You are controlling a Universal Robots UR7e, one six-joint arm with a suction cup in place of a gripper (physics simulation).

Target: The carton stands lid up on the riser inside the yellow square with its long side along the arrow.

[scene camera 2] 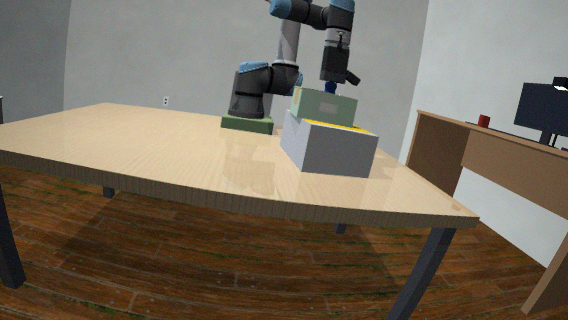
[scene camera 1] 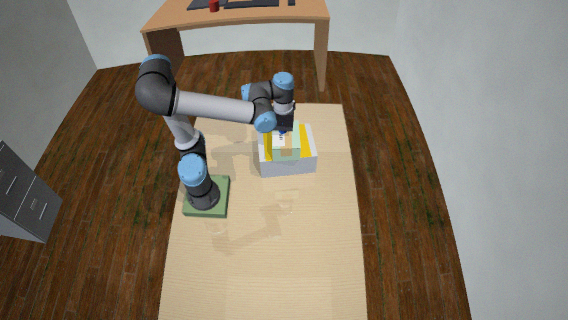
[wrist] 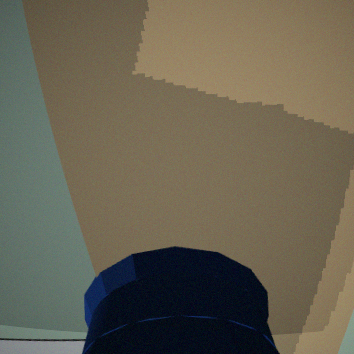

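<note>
The pale green carton (scene camera 1: 295, 138) (scene camera 2: 323, 107) with a brown tape strip on its lid (wrist: 211, 158) sits lid up on the white riser (scene camera 1: 288, 167) (scene camera 2: 333, 151). It covers the left part of the yellow square (scene camera 1: 305, 139) (scene camera 2: 330, 124). Its long side runs front to back in scene camera 1. The arrow is hidden. My blue suction cup (scene camera 1: 282, 131) (scene camera 2: 330, 86) (wrist: 175, 298) presses on the lid near its far end and holds the carton. The carton's bottom appears to rest on the riser top.
The riser stands on the light wooden table (scene camera 1: 262, 258) (scene camera 2: 118, 135), right of the arm's green base plate (scene camera 1: 206, 211) (scene camera 2: 246, 123). A brown desk (scene camera 1: 237, 18) (scene camera 2: 497, 155) with a red cup (scene camera 1: 213, 5) (scene camera 2: 483, 120) stands beyond. A grey cabinet (scene camera 1: 23, 195) is at the left.
</note>
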